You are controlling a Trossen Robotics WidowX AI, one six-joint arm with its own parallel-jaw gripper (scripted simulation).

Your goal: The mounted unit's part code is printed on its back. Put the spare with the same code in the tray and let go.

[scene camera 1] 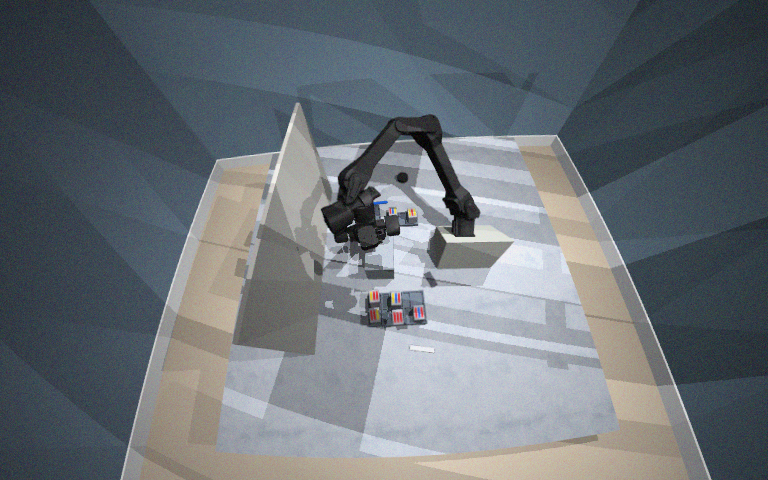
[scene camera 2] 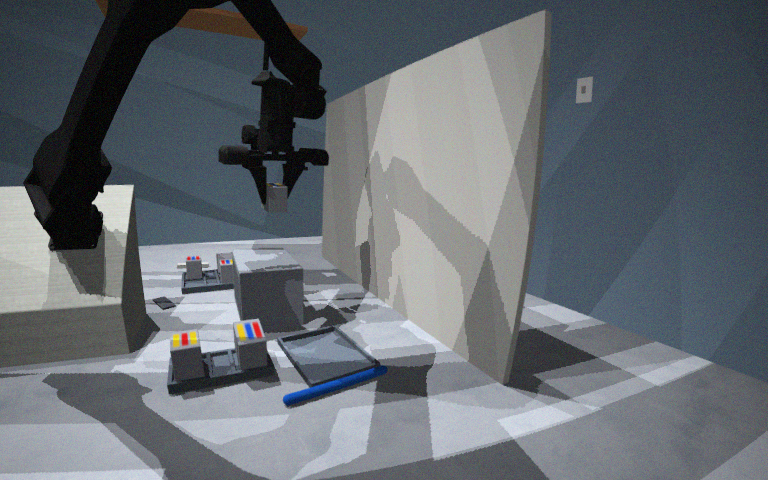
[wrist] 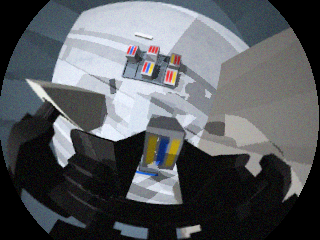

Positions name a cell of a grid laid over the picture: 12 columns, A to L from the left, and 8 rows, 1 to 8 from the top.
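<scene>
My gripper (scene camera 2: E4) is holding a grey spare (wrist: G5), and I can find the gripper in scene camera 1 (scene camera 1: F5) and in the wrist view (wrist: G5) too. There is a grey mounted unit (scene camera 2: E5), which scene camera 1 also shows (scene camera 1: F5), as does the wrist view (wrist: F4). A beige wall panel (scene camera 2: G4) is visible as well, and it appears again in scene camera 1 (scene camera 1: E6) and in the wrist view (wrist: J4). The scene also has a rack (scene camera 2: D7) and a dark tray (scene camera 2: F6).
</scene>
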